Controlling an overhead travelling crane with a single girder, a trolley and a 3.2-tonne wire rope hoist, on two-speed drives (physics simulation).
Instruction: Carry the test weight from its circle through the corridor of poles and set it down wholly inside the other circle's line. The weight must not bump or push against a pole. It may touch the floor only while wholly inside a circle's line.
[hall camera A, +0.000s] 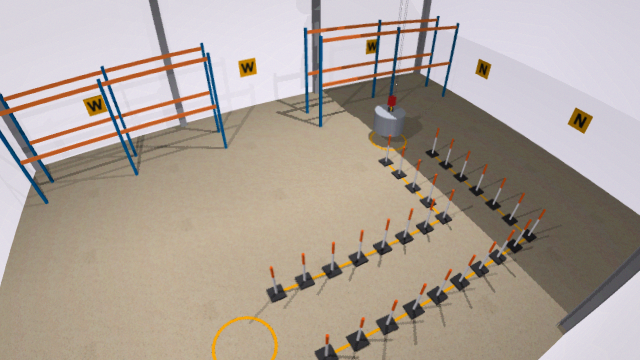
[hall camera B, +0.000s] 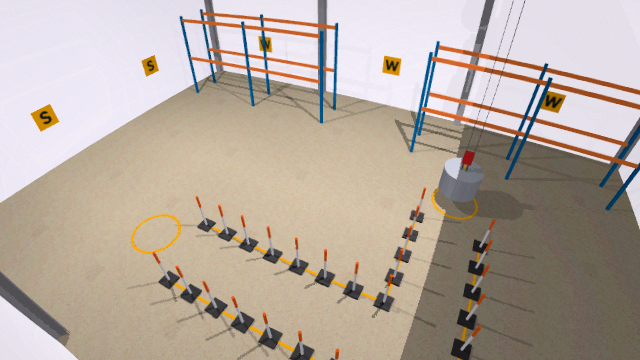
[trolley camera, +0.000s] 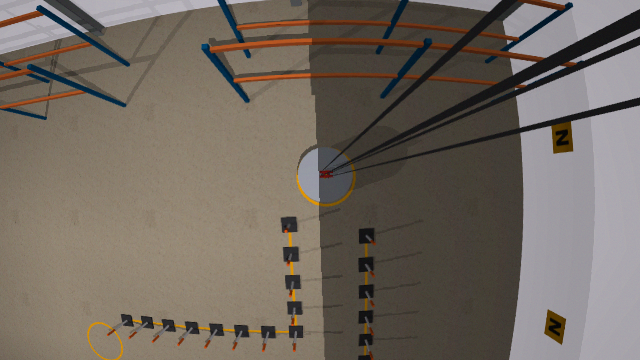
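The grey cylindrical test weight (hall camera A: 389, 123) (hall camera B: 458, 184) (trolley camera: 309, 180) hangs upright, raised above its circle (hall camera B: 452, 218) (trolley camera: 326, 205) on the floor. In the trolley view it covers most of that circle, and the yellow line shows along its sides and lower edge. My hook (hall camera A: 391, 108) (hall camera B: 465, 167) (trolley camera: 326, 174), under a red block, is shut on the weight's top. The nearest left-row pole (hall camera A: 386, 161) (hall camera B: 417, 216) (trolley camera: 289, 224) and right-row pole (hall camera A: 432, 152) (hall camera B: 481, 246) (trolley camera: 366, 235) stand apart from the weight. The other circle (hall camera A: 245, 317) (hall camera B: 132, 237) (trolley camera: 88, 340) lies at the corridor's far end.
The pole corridor runs from near the weight, bends at a corner and leads toward the other circle. A blue and orange rack (hall camera A: 321, 80) (hall camera B: 421, 102) (trolley camera: 262, 46) stands by the W wall behind the weight. A second rack (hall camera A: 117, 127) (hall camera B: 321, 75) stands further along that wall.
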